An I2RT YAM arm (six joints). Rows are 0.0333 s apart.
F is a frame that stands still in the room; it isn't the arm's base.
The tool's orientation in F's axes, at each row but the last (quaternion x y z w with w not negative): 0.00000 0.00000 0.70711 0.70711; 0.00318 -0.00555 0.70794 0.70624; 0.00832 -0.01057 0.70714 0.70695; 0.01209 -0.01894 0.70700 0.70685; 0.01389 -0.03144 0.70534 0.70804
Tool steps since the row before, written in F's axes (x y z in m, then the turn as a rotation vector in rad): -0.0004 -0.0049 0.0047 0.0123 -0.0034 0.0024; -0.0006 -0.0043 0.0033 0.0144 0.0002 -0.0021; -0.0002 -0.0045 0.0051 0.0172 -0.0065 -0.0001; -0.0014 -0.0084 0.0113 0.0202 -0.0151 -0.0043; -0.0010 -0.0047 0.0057 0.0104 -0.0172 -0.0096
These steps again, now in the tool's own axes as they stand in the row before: -0.0049 0.0004 0.0047 -0.0034 -0.0123 0.0024; -0.0043 0.0006 0.0034 0.0001 -0.0144 -0.0022; -0.0044 0.0002 0.0052 -0.0065 -0.0172 0.0000; -0.0079 0.0013 0.0117 -0.0153 -0.0202 -0.0038; -0.0043 0.0008 0.0060 -0.0177 -0.0102 -0.0087
